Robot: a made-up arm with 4 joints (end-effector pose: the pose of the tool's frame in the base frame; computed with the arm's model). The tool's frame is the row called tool.
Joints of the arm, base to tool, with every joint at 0 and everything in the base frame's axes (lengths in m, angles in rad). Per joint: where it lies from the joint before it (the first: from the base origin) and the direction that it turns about. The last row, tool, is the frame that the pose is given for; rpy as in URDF.
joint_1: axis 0 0 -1 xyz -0.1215 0.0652 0.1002
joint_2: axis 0 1 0 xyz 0.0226 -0.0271 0.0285
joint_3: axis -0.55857 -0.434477 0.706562 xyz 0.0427 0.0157 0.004
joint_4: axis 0 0 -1 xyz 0.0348 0.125 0.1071
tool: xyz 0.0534 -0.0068 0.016 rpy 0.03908 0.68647 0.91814
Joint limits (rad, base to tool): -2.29..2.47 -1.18..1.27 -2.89..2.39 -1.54..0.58
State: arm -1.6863 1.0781 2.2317 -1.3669
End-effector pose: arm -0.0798 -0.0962 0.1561 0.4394 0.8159 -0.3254
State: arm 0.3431 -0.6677 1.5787 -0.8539
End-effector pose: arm -0.1001 0.1849 0.0035 -2.5701 0.7973 1.0009
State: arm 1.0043 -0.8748 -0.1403 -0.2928
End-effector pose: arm -0.0246 0.1047 0.3281 -0.6379 0.1898 -0.1014
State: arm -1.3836 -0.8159 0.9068 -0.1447
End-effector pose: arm -0.2951 0.0761 0.1549 -1.3308 -1.3591 1.7347
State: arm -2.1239 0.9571 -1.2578 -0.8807
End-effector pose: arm -0.1820 0.2952 -0.0141 -0.7694 2.0578 2.1372
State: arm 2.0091 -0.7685 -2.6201 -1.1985
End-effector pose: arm -0.3701 0.0032 0.1289 0.1284 -1.4115 -0.9175
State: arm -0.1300 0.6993 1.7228 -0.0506
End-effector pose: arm -0.2232 0.1604 0.1495 -1.4174 0.3164 2.1487
